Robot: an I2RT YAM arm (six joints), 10 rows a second.
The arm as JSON. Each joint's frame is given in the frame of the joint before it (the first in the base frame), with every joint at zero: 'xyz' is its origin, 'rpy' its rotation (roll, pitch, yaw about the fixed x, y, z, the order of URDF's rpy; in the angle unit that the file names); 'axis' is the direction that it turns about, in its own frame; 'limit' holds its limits. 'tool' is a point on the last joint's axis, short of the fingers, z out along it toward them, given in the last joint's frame.
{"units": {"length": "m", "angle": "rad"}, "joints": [
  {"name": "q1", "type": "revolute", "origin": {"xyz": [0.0, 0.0, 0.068], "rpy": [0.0, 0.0, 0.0]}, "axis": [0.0, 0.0, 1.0], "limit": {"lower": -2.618, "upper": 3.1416}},
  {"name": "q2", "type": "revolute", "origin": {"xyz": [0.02, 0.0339, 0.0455], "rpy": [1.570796, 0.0, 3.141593]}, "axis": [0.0, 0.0, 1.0], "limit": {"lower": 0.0, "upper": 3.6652}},
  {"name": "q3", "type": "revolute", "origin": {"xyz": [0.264, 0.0, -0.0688], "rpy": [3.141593, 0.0, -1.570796]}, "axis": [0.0, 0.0, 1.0], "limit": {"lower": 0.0, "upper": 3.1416}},
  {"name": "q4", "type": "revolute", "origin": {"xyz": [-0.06, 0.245, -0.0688], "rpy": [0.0, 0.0, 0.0]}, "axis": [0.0, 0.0, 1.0], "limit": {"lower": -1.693, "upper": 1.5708}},
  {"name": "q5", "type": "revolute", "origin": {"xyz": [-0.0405, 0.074, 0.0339], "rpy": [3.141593, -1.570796, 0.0]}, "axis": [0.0, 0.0, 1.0], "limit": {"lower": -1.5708, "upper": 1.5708}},
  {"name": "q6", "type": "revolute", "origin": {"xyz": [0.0, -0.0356, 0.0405], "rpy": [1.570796, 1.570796, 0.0]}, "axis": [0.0, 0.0, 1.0], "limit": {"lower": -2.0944, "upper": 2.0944}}
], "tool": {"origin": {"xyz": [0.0, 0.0, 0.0], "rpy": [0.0, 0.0, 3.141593]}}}
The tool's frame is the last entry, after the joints.
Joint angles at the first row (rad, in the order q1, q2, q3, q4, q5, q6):
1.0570, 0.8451, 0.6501, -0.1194, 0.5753, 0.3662
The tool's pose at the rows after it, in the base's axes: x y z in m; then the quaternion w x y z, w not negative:
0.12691 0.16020 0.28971 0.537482 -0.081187 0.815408 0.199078
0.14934 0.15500 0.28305 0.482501 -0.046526 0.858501 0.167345
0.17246 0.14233 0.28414 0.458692 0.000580 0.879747 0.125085
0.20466 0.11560 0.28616 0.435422 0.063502 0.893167 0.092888
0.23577 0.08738 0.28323 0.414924 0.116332 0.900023 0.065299
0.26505 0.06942 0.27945 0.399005 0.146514 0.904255 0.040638
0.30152 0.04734 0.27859 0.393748 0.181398 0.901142 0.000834
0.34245 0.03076 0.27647 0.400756 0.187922 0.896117 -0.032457
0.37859 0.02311 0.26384 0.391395 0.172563 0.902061 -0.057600
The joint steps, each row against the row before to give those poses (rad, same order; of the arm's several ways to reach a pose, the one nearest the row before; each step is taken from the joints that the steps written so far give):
-0.0734, 0.0490, 0.0492, -0.0860, -0.0808, 0.0874
-0.1120, 0.0811, 0.0628, -0.1331, -0.0739, 0.0722
-0.1193, 0.0600, 0.0614, -0.0875, -0.0186, 0.0233
-0.1884, 0.0630, 0.0598, -0.0524, -0.0672, -0.0015
-0.1703, 0.0797, 0.0491, -0.0139, -0.0585, -0.0198
-0.1049, 0.1027, 0.0643, -0.0001, -0.0231, -0.0245
-0.1013, 0.1303, 0.1028, 0.0046, 0.0213, -0.0308
-0.0676, 0.1457, 0.1194, 0.0396, 0.0215, -0.0626
-0.0308, 0.1442, 0.1078, 0.0187, 0.0077, -0.0662

